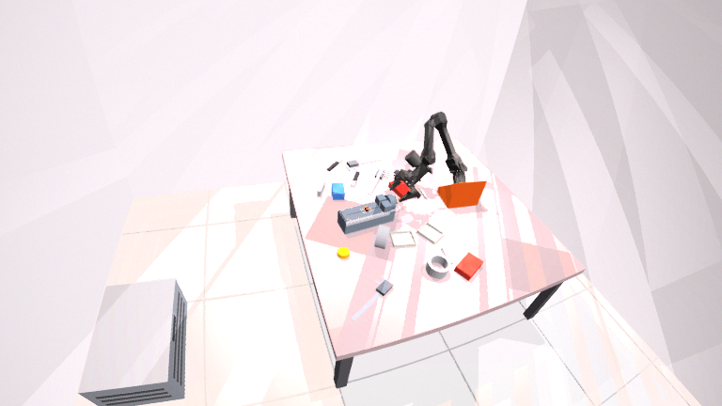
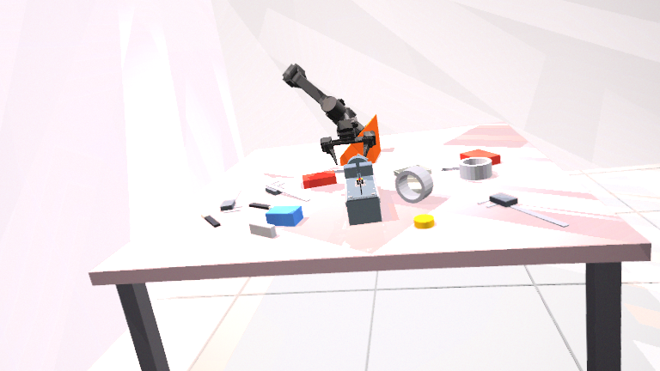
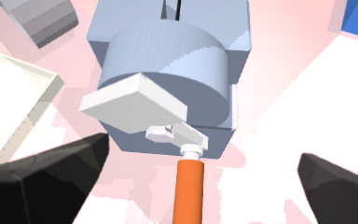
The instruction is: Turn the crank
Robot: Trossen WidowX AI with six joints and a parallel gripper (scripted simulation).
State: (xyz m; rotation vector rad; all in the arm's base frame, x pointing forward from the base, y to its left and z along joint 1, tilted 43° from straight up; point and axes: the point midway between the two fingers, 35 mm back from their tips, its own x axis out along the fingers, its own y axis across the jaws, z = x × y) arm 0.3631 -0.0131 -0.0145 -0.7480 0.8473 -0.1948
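The orange handle lies 2 cm behind my gripper tip and 3 cm below it. From my gripper tip the other things lie so: red pointer: 16 cm ahead, 4 cm to the left, 2 cm below; then yellow disc: 31 cm ahead, 22 cm to the left, 9 cm below; then blue block: 23 cm ahead, 18 cm to the right, 8 cm below.
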